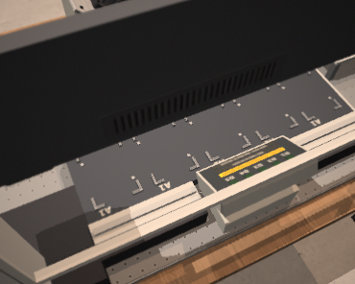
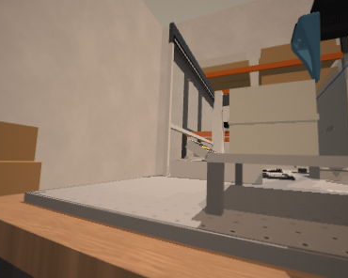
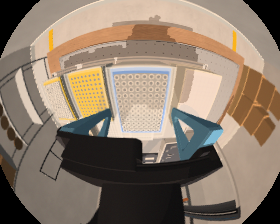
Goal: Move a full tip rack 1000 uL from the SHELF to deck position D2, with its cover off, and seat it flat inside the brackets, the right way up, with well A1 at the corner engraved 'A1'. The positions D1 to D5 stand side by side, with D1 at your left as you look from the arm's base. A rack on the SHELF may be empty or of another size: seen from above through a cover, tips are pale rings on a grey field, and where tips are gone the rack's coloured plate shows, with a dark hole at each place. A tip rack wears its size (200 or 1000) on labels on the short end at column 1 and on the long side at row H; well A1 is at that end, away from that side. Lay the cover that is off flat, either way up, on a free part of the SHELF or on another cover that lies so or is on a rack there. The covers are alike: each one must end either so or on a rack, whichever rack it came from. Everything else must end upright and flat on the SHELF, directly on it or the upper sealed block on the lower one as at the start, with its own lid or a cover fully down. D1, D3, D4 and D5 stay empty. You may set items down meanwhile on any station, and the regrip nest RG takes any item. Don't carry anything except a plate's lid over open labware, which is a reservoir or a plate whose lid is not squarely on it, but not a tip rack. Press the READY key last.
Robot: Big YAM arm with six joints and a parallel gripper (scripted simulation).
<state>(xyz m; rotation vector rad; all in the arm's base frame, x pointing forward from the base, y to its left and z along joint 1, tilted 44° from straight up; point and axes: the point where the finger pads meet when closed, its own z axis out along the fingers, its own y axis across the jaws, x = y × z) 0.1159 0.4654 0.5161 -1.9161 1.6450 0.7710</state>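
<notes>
My hand is 20 mm above the clear rack cover. Also, from my hand: beige block: 110 mm ahead, 10 mm to the left, 50 mm below; blue tip rack: 10 mm ahead, 10 mm to the right, 40 mm below; shelf: 50 mm behind, 70 mm to the right, 110 mm below.
</notes>
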